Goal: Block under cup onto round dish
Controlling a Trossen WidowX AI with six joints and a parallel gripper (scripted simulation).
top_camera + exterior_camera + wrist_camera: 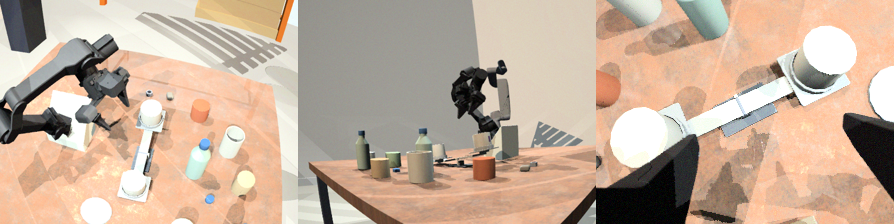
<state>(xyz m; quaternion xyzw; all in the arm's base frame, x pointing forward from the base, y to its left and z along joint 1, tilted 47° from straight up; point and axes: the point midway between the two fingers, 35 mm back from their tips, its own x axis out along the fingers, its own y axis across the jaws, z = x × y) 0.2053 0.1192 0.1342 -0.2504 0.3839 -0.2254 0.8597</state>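
My gripper tip is 80 mm short of the grey block, 100 mm to the left of it and 170 mm above it. Also, from my gripper tip: round light-blue dish (10 mm behind, 220 mm to the right, 210 mm below); then blue cap (320 mm ahead, 60 mm to the right, 210 mm below); then cream cup (50 mm ahead, 170 mm to the left, 100 mm below).
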